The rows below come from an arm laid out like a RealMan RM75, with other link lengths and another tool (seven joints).
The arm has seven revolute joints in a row. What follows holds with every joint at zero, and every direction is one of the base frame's.
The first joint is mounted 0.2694 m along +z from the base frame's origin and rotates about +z.
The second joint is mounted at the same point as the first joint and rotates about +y.
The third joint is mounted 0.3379 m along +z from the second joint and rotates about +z.
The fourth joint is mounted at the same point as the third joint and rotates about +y.
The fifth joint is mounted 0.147 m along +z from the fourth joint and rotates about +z.
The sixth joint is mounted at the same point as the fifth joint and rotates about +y.
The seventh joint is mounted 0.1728 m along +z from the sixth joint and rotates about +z.
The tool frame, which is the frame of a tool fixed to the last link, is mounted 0.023 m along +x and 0.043 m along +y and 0.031 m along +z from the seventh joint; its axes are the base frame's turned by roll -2.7, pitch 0 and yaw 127.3 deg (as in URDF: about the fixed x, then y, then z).
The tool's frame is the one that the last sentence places.
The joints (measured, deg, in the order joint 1, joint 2, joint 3, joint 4, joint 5, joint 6, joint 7), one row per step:
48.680, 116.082, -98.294, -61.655, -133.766, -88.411, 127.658
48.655, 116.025, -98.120, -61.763, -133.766, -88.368, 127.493
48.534, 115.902, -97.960, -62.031, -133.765, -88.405, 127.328
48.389, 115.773, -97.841, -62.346, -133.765, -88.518, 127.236
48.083, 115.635, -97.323, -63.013, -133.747, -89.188, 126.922
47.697, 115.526, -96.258, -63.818, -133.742, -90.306, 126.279
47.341, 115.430, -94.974, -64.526, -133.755, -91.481, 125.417
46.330, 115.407, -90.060, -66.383, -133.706, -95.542, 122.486
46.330, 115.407, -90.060, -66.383, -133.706, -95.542, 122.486
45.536, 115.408, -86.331, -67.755, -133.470, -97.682, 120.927
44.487, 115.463, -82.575, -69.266, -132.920, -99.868, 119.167
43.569, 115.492, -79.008, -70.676, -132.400, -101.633, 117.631
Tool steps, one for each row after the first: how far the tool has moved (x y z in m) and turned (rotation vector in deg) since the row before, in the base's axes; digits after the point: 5 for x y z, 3 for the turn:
-0.00020, 0.00082, 0.00036, 0.120, 0.158, 0.156
0.00027, 0.00068, 0.00093, 0.129, 0.131, 0.178
0.00042, 0.00034, 0.00107, 0.095, 0.073, 0.122
0.00032, -0.00070, 0.00219, -0.134, 0.222, 0.082
0.00000, -0.00118, 0.00301, -0.286, 0.441, 0.022
-0.00005, -0.00091, 0.00322, -0.307, 0.526, 0.061
-0.00183, -0.00378, 0.00934, -1.051, 2.230, -0.265
0.00000, 0.00000, 0.00000, 0.000, 0.000, 0.000
-0.00266, -0.00073, 0.00529, 0.261, 2.241, -0.470
-0.00209, -0.00221, 0.00519, 0.170, 2.580, -0.370
-0.00206, -0.00066, 0.00495, 0.622, 2.478, -0.229

